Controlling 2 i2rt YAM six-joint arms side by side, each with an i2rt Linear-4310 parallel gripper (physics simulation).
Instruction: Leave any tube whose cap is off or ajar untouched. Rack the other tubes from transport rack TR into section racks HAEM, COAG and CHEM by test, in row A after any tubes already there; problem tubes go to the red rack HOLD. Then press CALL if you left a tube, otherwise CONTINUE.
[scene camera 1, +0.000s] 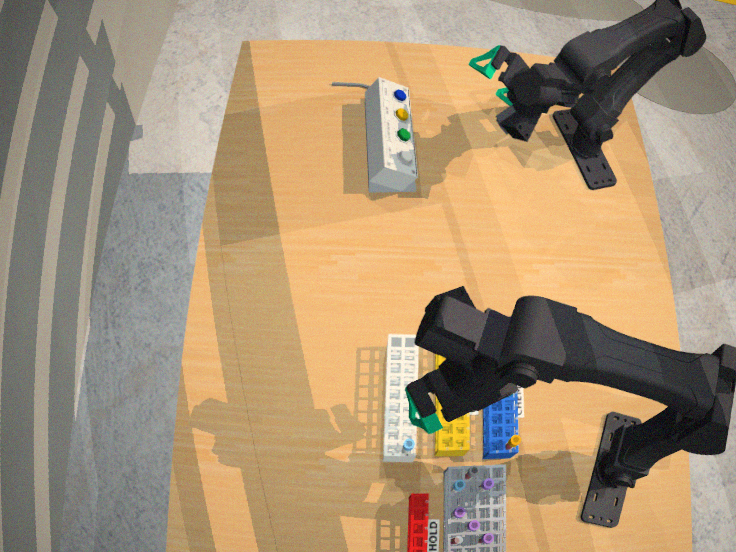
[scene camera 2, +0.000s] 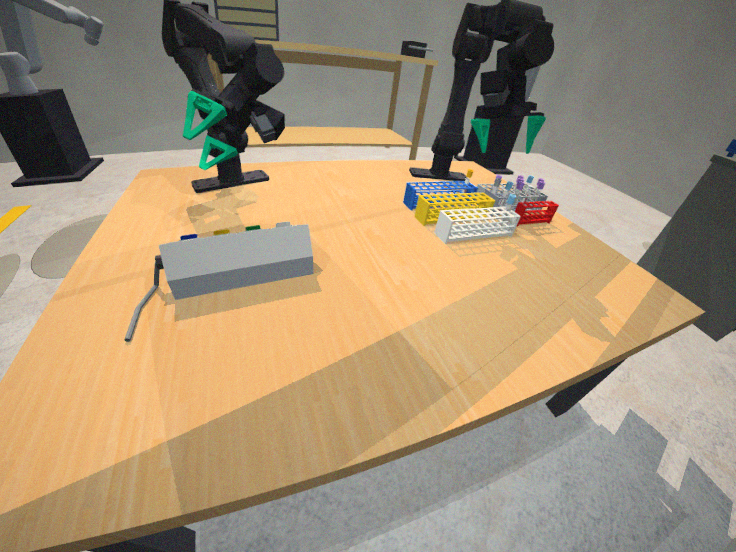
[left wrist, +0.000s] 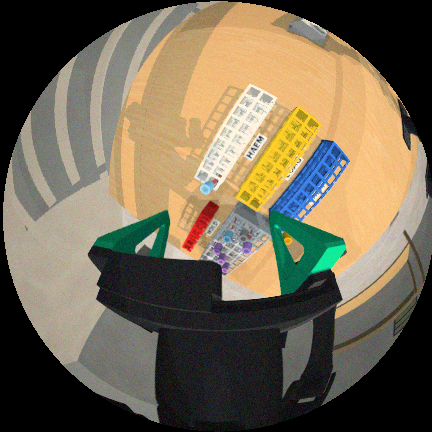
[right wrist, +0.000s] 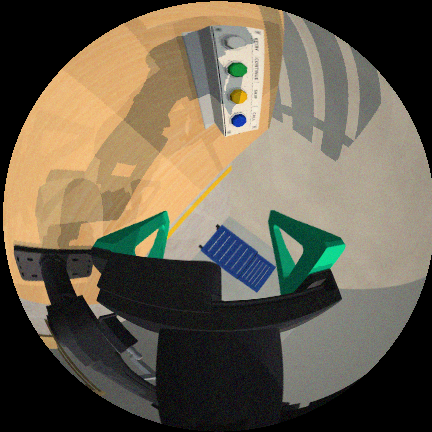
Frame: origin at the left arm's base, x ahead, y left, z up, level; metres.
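Seen in the pictures: left gripper, fingertip midpoint: (scene camera 1: 441, 407) (scene camera 2: 504, 153) (left wrist: 219, 215); right gripper, fingertip midpoint: (scene camera 1: 483, 77) (scene camera 2: 194, 154) (right wrist: 218, 215); left arm's base, origin of the base link: (scene camera 1: 611, 470) (scene camera 2: 438, 175); right arm's base, origin of the base link: (scene camera 1: 584, 148) (scene camera 2: 231, 182) (right wrist: 51, 263).
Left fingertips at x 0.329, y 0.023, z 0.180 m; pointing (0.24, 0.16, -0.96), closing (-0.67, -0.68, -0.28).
Offsets run from my left fingertips to a thing's top centre. "pt": to the spot under its first point. Level surfaces: height alone.
My left gripper (scene camera 2: 506, 152) (left wrist: 219, 215) is open and empty above the racks. White HAEM rack (scene camera 1: 398, 458) (scene camera 2: 439, 227) holds a light-blue-capped tube {dy +0.044, dx +0.024, dz -0.085 m} (scene camera 1: 408, 443) (left wrist: 206, 187). Yellow COAG rack {pt dy +0.026, dx -0.043, dz -0.136 m} (scene camera 1: 451, 451) shows no tube. Blue CHEM rack {pt dy +0.009, dx -0.120, dz -0.147 m} (scene camera 1: 499, 455) holds an orange-capped tube {dy -0.007, dx -0.128, dz -0.085 m} (scene camera 1: 514, 440) (left wrist: 287, 239). Grey rack TR {pt dy +0.054, dx -0.058, dz -0.160 m} (scene camera 1: 453, 472) holds a light-blue-capped tube {dy +0.082, dx -0.067, dz -0.085 m} (scene camera 1: 459, 484), a grey-topped tube {dy +0.055, dx -0.081, dz -0.085 m} (left wrist: 245, 234) and several purple-capped tubes, one {dy +0.069, dx -0.108, dz -0.085 m} (scene camera 1: 488, 483) near its top end. A pale top {pt dy +0.165, dx -0.090, dz -0.097 m} (scene camera 1: 456, 539) is unclear. Red HOLD rack {pt dy +0.112, dx -0.022, dz -0.171 m} (scene camera 1: 419, 500) is partly cut off. My right gripper (scene camera 2: 195, 153) (right wrist: 218, 215) is open, empty.
The button box {dy -0.513, dx +0.230, dz -0.096 m} (scene camera 1: 380, 178) (scene camera 2: 237, 255) stands on the table {dz -0.179 m} (scene camera 1: 332, 267), with blue CALL {dy -0.592, dx +0.232, dz -0.105 m} (right wrist: 239, 120) and green CONTINUE {dy -0.498, dx +0.197, dz -0.105 m} (right wrist: 237, 69) among its buttons. Its cable {pt dy -0.641, dx +0.329, dz -0.176 m} (scene camera 2: 142, 306) lies beside it. The left arm covers parts of the racks in scene camera 1.
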